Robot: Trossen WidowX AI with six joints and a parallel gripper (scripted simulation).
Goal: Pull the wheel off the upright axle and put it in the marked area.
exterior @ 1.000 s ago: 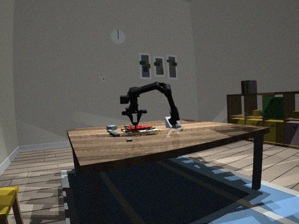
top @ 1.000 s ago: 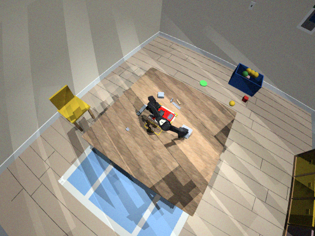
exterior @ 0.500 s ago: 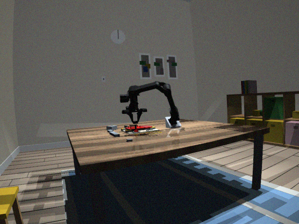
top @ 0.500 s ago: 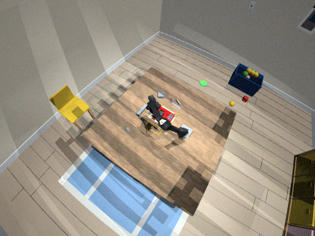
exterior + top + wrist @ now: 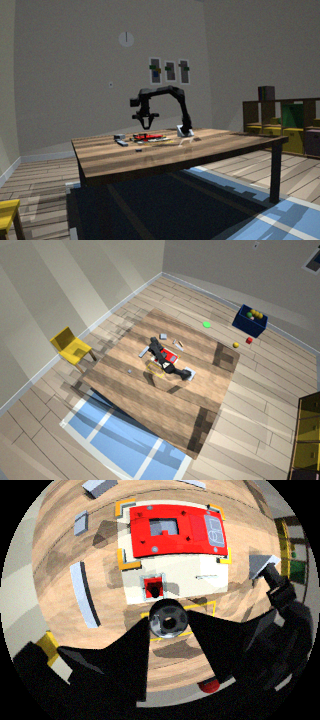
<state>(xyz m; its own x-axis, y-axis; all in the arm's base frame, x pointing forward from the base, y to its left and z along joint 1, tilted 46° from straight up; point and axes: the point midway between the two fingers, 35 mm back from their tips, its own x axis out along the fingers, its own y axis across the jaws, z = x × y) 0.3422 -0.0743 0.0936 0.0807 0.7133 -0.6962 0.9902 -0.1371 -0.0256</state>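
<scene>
The upright axle lies 10 mm ahead of my gripper tip, 10 mm to the right of it and 70 mm below it. Also, from my gripper tip: dark grey wheel right at my gripper tip.
</scene>
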